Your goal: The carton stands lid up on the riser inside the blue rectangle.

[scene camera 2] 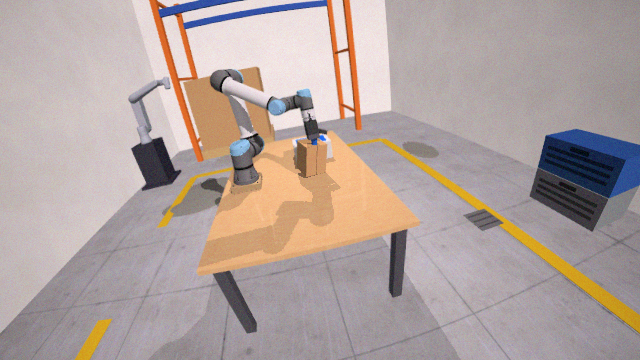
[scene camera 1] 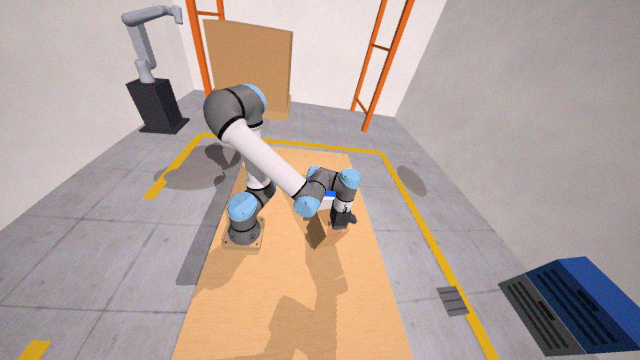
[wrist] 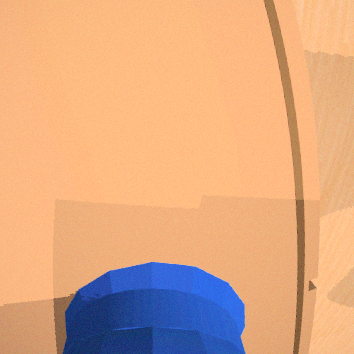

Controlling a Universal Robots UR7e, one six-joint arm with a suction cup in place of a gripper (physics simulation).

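Pixels of known places: hand, tool point: [scene camera 2: 315, 146] [wrist: 168, 286]; arm's base, link origin: [scene camera 2: 246, 179] [scene camera 1: 244, 231].
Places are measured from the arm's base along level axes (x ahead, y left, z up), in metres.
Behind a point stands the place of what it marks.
The brown carton [scene camera 2: 311, 158] {x 0.395, y -0.100, z 0.082 m} [scene camera 1: 319, 233] {x 0.358, y -0.075, z 0.107 m} stands upright on the wooden table [scene camera 2: 313, 214] {x 0.316, y -0.465, z -0.037 m} [scene camera 1: 277, 295] {x 0.177, y -0.287, z -0.038 m}, right next to the white riser [scene camera 2: 331, 148] {x 0.572, y 0.146, z 0.029 m} [scene camera 1: 326, 203] {x 0.436, y 0.153, z 0.048 m}. The riser's top bears the blue rectangle [scene camera 2: 323, 138] {x 0.544, y 0.229, z 0.083 m} [scene camera 1: 331, 193] {x 0.467, y 0.203, z 0.083 m}, mostly hidden by the arm. My blue suction cup [scene camera 2: 313, 141] [wrist: 152, 305] points straight down and sits on the carton's top face [wrist: 158, 105]. A dark seam [wrist: 293, 140] {x 0.466, y -0.084, z 0.143 m} runs along that face at the right in the wrist view. In scene camera 1 the wrist covers the cup and most of the carton.
The arm's base [scene camera 1: 243, 228] {x 0.018, y -0.054, z 0.116 m} [scene camera 2: 243, 172] {x 0.005, y -0.058, z 0.072 m} is bolted to the table's far left. An orange rack [scene camera 2: 172, 76] with a leaning cardboard sheet [scene camera 2: 214, 111] stands behind the table. A second grey arm on a black pedestal [scene camera 2: 154, 163] is at the left, and a blue-grey cabinet [scene camera 2: 581, 174] at the right.
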